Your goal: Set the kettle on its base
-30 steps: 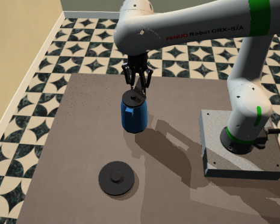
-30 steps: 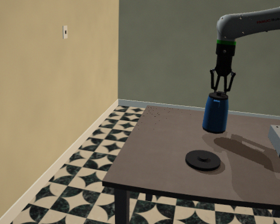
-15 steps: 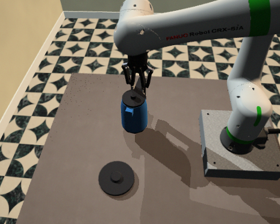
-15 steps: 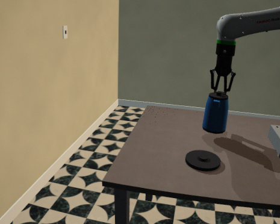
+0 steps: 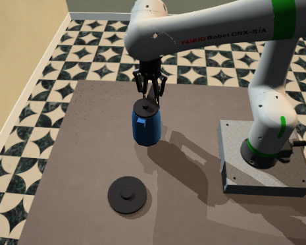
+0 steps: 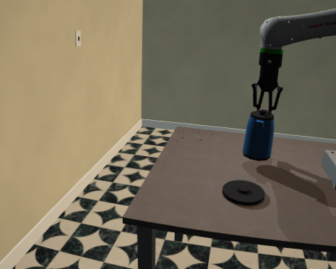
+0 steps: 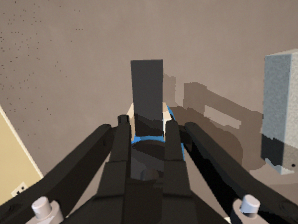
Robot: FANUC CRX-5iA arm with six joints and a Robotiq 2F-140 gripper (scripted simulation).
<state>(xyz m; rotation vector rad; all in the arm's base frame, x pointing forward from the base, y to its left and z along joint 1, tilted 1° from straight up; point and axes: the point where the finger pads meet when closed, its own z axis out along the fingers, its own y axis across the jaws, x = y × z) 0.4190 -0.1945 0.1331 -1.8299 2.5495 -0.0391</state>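
Right now the blue kettle is 5 cm below my hand, 3 cm to the left of it and 1 cm ahead of it. Also, from my hand: round black base (31 cm to the left, 19 cm below, 11 cm ahead).
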